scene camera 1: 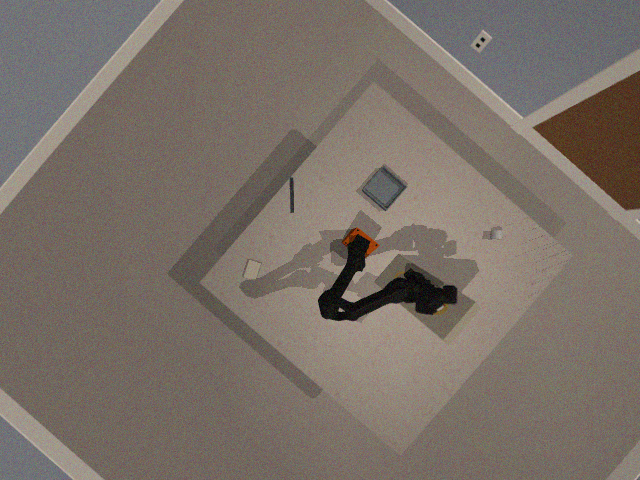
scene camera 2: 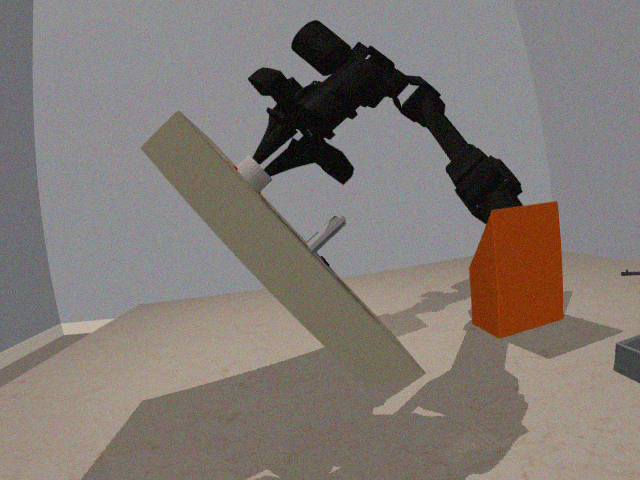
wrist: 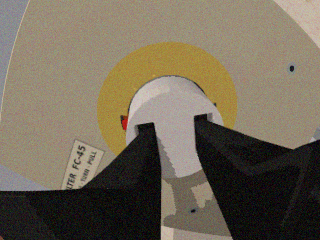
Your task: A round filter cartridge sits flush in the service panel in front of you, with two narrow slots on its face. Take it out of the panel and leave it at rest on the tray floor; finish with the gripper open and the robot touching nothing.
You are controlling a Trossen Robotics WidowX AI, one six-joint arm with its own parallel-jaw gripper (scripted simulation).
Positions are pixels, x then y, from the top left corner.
Labels:
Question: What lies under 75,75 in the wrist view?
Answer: A service panel.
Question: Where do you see a service panel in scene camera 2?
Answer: At 252,229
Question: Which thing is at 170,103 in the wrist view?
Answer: A round filter cartridge.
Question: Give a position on a service panel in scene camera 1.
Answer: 448,323

